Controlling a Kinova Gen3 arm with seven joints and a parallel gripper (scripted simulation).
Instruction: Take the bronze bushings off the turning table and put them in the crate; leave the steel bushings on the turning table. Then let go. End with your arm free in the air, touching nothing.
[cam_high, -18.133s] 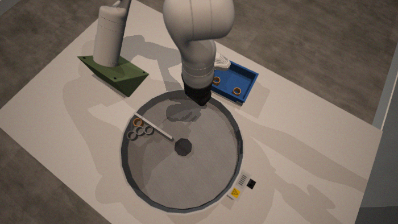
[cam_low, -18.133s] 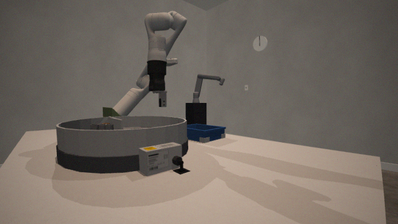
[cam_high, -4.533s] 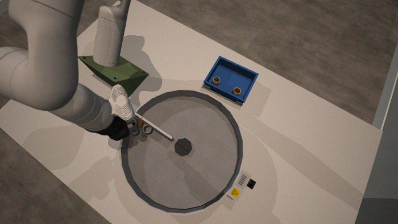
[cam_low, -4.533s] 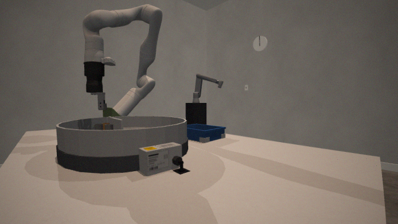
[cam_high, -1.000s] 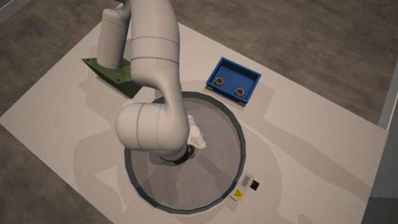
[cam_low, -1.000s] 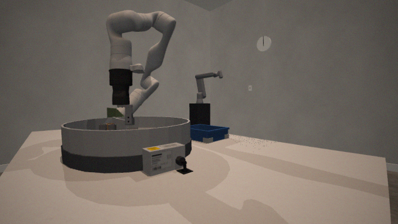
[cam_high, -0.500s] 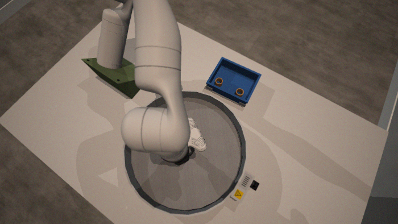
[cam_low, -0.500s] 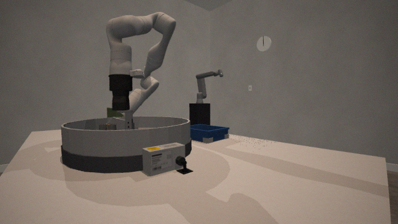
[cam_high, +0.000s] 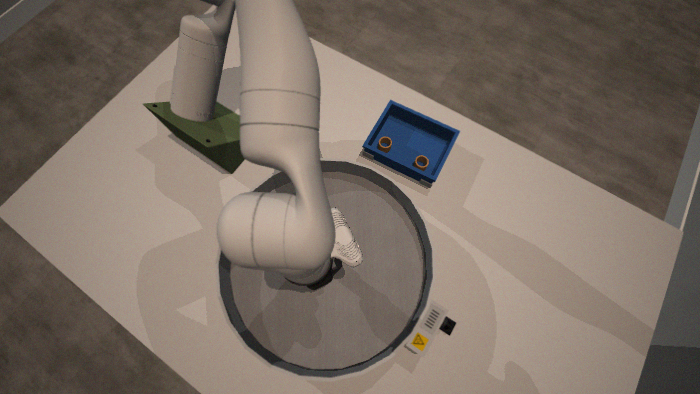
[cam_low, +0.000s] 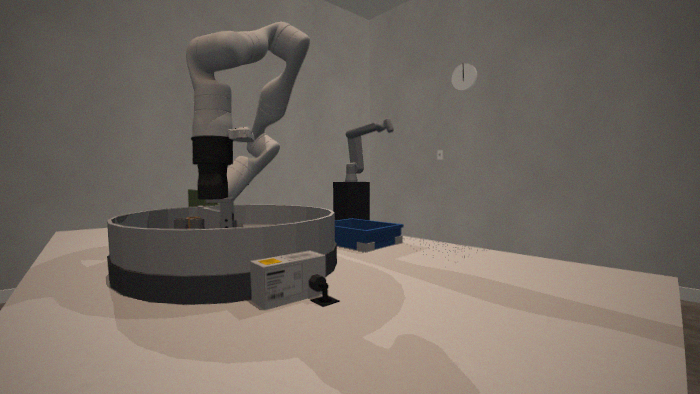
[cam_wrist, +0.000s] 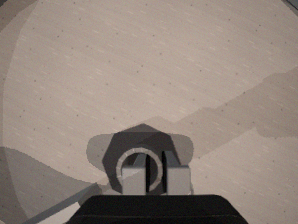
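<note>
Right now my hand is 1 cm past the round turning table and 3 cm above it. Round my hand: blue crate (6 cm behind, 35 cm to the left, 6 cm below).
</note>
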